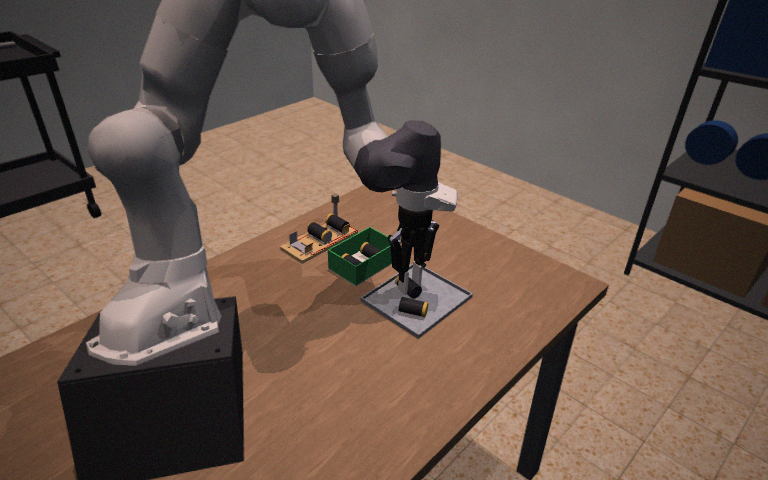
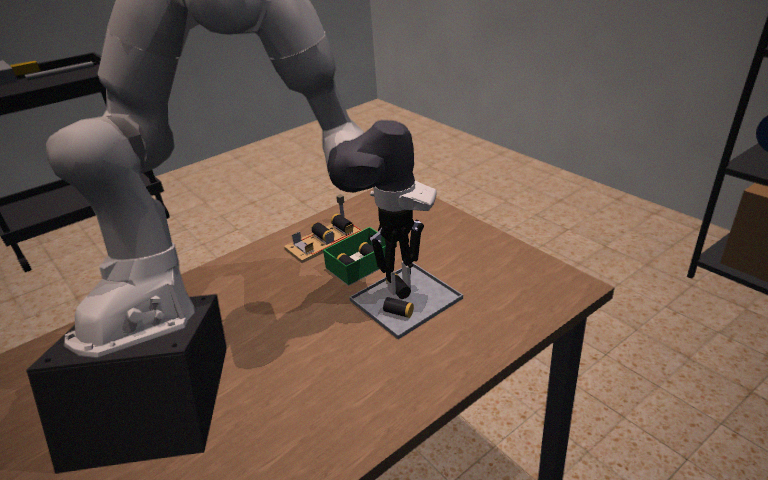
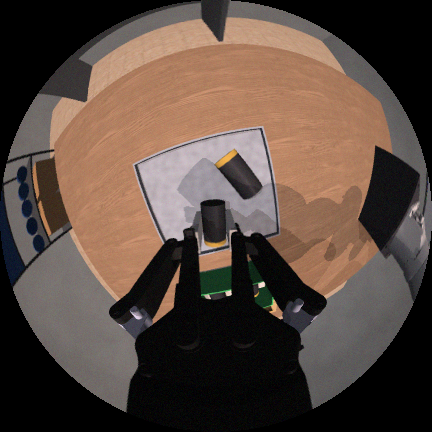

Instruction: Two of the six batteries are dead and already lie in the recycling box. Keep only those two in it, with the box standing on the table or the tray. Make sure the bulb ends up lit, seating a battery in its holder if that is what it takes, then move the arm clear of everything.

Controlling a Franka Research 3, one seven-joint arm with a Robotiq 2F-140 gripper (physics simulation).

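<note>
My gripper [image 1: 411, 283] [image 2: 399, 281] [image 3: 213, 218] points down over the tray [image 1: 419, 333] [image 2: 398, 333] [image 3: 150, 200] and is shut on a black battery with a yellow end [image 1: 415, 290] [image 2: 402, 288] [image 3: 214, 220], low at the tray's back part. A second battery [image 1: 412, 306] [image 2: 397, 307] [image 3: 241, 175] lies on the tray in front of it. The green recycling box [image 1: 355, 274] [image 2: 349, 272] [image 3: 215, 281] stands on the table with two batteries inside. The holder board [image 1: 303, 258] [image 2: 302, 257] carries two batteries; its near-left holder [image 1: 301, 244] [image 2: 304, 245] is empty. I cannot make out a lit bulb.
A small post [image 1: 334, 203] [image 2: 340, 204] rises behind the holder board. The box stands between the board and the tray, close to the gripper's side. The black pedestal [image 1: 152, 418] [image 2: 124, 418] bears the arm at the left. A shelf unit [image 1: 661, 175] stands beyond the table.
</note>
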